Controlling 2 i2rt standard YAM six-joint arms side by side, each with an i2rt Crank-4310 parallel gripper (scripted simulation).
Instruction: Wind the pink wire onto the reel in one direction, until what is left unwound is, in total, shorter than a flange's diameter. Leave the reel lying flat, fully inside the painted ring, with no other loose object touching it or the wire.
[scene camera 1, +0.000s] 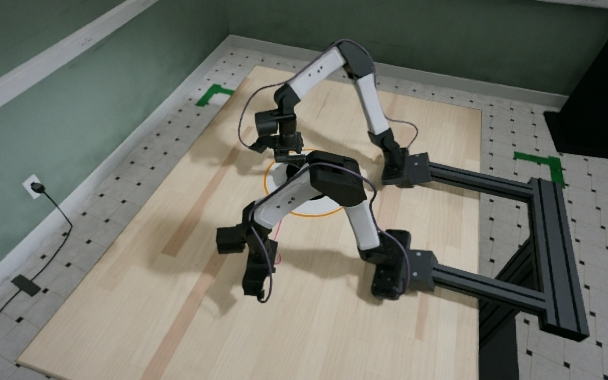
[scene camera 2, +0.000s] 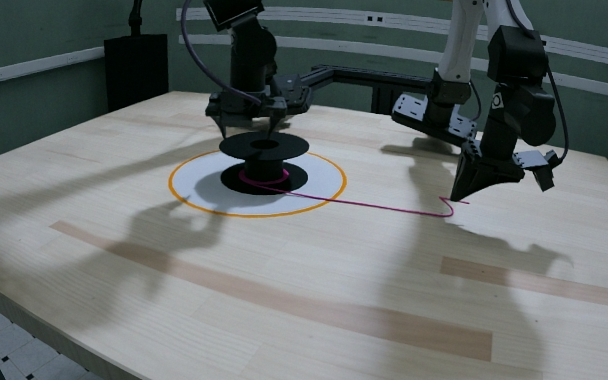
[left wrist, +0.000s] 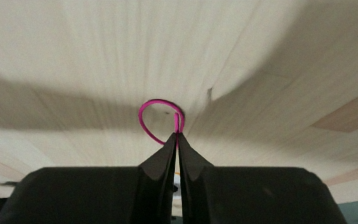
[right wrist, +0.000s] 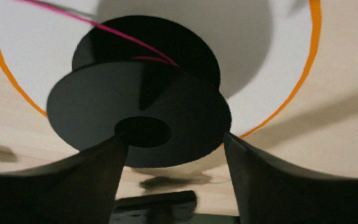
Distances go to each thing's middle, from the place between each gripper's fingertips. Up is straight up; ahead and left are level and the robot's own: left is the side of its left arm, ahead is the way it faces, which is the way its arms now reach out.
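The black reel (scene camera 2: 263, 164) is 60 mm below my right hand (scene camera 1: 300, 161). It is also 20 mm to the left of that hand and 40 mm behind it.
Measured from my left hand (scene camera 2: 453, 201), the reel is 60 mm behind and 350 mm to the right.
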